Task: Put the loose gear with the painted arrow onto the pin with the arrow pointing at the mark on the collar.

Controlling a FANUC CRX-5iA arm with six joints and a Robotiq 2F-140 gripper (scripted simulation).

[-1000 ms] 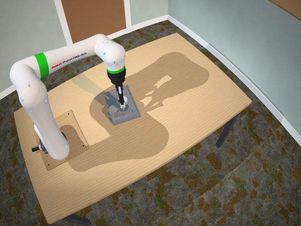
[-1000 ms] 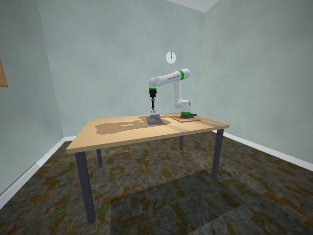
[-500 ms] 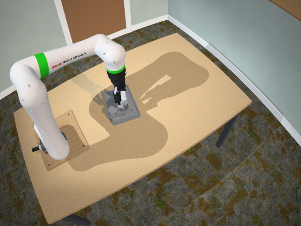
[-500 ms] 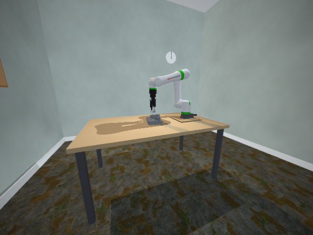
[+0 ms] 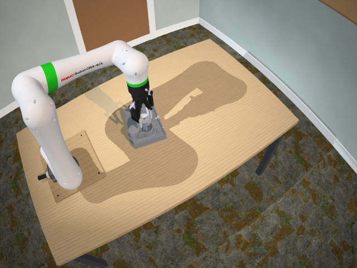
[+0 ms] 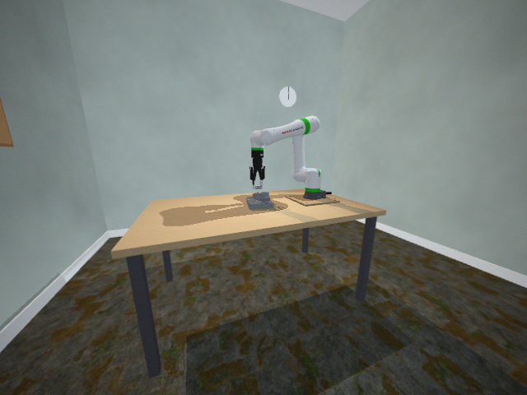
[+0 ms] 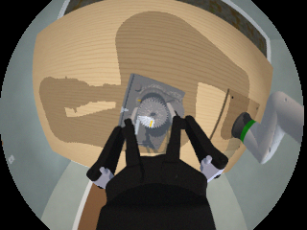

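Right now the grey gear is 2 cm below my hand.
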